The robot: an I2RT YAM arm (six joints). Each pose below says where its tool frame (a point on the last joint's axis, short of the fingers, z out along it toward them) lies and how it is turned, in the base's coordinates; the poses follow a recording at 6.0 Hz.
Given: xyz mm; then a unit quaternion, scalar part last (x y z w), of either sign.
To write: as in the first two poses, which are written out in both.
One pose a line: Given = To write
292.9, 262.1, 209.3, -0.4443, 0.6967, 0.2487, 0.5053 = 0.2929, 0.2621, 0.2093, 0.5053, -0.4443, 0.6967, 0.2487
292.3, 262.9, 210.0, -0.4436, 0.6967, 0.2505, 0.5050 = 0.2923, 0.2629, 0.2100, 0.5050, -0.4436, 0.6967, 0.2505
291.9, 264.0, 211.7, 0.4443, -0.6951, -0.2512, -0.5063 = 0.2919, 0.2640, 0.2117, 0.5063, -0.4443, 0.6951, 0.2512
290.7, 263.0, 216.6, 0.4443, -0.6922, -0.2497, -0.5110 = 0.2907, 0.2630, 0.2166, 0.5110, -0.4443, 0.6922, 0.2497
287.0, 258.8, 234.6, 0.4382, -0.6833, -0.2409, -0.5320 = 0.2870, 0.2588, 0.2346, 0.5320, -0.4382, 0.6833, 0.2409
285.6, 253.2, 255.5, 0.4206, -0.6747, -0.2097, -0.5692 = 0.2856, 0.2532, 0.2555, 0.5692, -0.4206, 0.6747, 0.2097
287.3, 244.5, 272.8, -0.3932, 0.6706, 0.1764, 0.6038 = 0.2873, 0.2445, 0.2728, 0.6038, -0.3932, 0.6706, 0.1764
